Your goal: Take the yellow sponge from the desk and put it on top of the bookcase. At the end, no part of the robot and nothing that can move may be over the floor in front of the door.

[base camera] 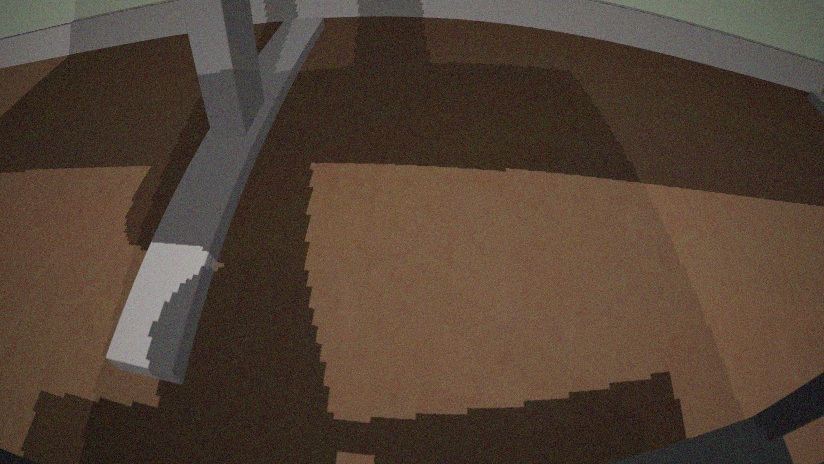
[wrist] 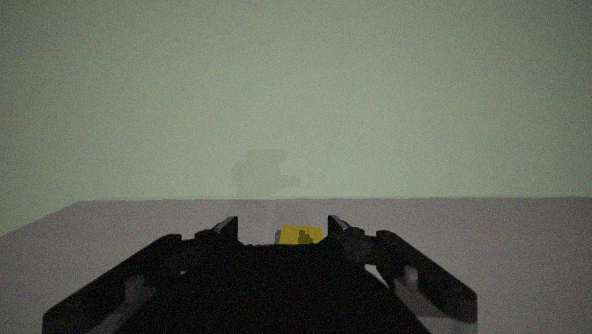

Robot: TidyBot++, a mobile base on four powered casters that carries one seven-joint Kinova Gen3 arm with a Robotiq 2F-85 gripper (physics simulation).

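Frame: origin at the arm's base, x right, y ahead, z up, level; millimetres.
Where they show: gripper, fingertip midpoint: (wrist: 283, 225).
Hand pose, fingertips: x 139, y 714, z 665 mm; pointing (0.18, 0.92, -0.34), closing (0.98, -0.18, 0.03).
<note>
After its pixels a point has its place.
The yellow sponge (wrist: 291, 234) {x 162, y 773, z 598 mm} lies on the desk (wrist: 150, 220) {x -88, y 906, z 553 mm} in the wrist view, low in the picture, between the two fingertips as seen from the camera and nearer the right one. Its lower part is hidden behind the gripper's dark body, and a small shadow falls on it. My gripper (wrist: 283, 225) {x 139, y 713, z 665 mm} is open, with nothing held between its fingers. How far the fingertips stand above or in front of the sponge I cannot tell. The bookcase does not show in either view.
A pale wall (wrist: 300, 90) {x 217, y 980, z 814 mm} rises behind the desk's far edge. In the base camera view a grey desk leg with a long foot (base camera: 190, 190) stands on the brown floor (base camera: 490, 276) {x 93, y 367, z -397 mm} at the left. A grey baseboard (base camera: 518, 20) {x 283, y 958, z -385 mm} runs along the wall at the back.
</note>
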